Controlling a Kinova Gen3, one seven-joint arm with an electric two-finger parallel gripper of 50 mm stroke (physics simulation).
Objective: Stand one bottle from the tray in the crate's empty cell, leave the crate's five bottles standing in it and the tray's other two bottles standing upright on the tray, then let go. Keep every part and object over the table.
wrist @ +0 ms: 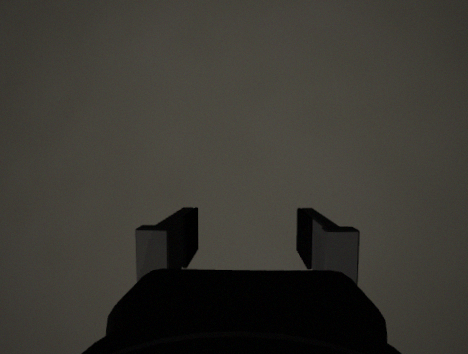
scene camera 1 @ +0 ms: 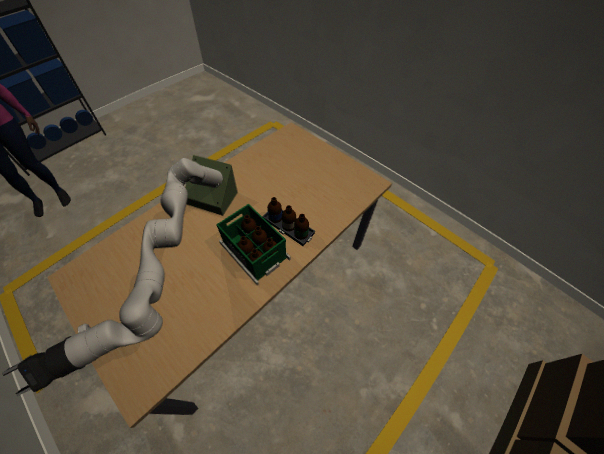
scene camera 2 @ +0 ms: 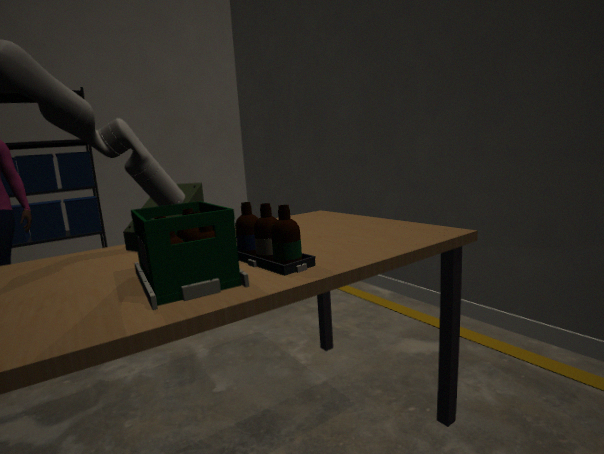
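Pixels of known places: gripper, fingertip midpoint: (wrist: 247, 229) (scene camera 1: 12, 382); arm's base, link origin: (scene camera 1: 214, 178) (scene camera 2: 173, 202).
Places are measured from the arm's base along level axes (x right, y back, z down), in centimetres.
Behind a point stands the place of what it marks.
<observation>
The green crate (scene camera 1: 274, 259) {z 8.3, x 12.1, y -53.3 cm} (scene camera 2: 192, 265) {z 8.9, x 15.2, y -52.9 cm} stands on the table. Five brown bottles show in it in scene camera 1, among them one bottle (scene camera 1: 249, 223) {z 3.0, x 7.3, y -33.1 cm} at the back and another (scene camera 1: 244, 244) {z 2.0, x 17.5, y -40.3 cm} on the near side; the empty cell is at the crate's left corner. Beside the crate, the black tray (scene camera 1: 305, 241) {z 13.2, x -7.3, y -56.3 cm} (scene camera 2: 272, 265) {z 14.1, x -5.4, y -51.5 cm} holds three upright bottles: blue-labelled (scene camera 1: 274, 210) {z 4.9, x -7.3, y -35.8 cm} (scene camera 2: 246, 227) {z 6.4, x -7.4, y -36.6 cm}, pale-labelled (scene camera 1: 289, 218) {z 4.7, x -8.3, y -45.0 cm} (scene camera 2: 265, 230) {z 6.3, x -8.1, y -45.5 cm}, green-labelled (scene camera 1: 301, 226) {z 4.4, x -8.2, y -52.6 cm} (scene camera 2: 286, 235) {z 6.8, x -8.7, y -54.0 cm}. My gripper (scene camera 1: 10, 383) {z -37.2, x 94.5, y -46.4 cm} (wrist: 247, 229) {z -37.2, x 94.5, y -46.4 cm} is open and empty, far from both, out past the table's left end.
The arm rises from a green slanted base (scene camera 1: 207, 196) {z 6.4, x 8.0, y -1.1 cm} behind the crate and stretches over the table (scene camera 1: 200, 320) {z 15.8, x 53.0, y -45.8 cm} toward its left end. Grey brackets (scene camera 2: 201, 289) {z 14.1, x 14.5, y -54.1 cm} sit around the crate's foot. A person (scene camera 1: 20, 145) and a shelf rack stand beyond the table; brown boxes are at lower right.
</observation>
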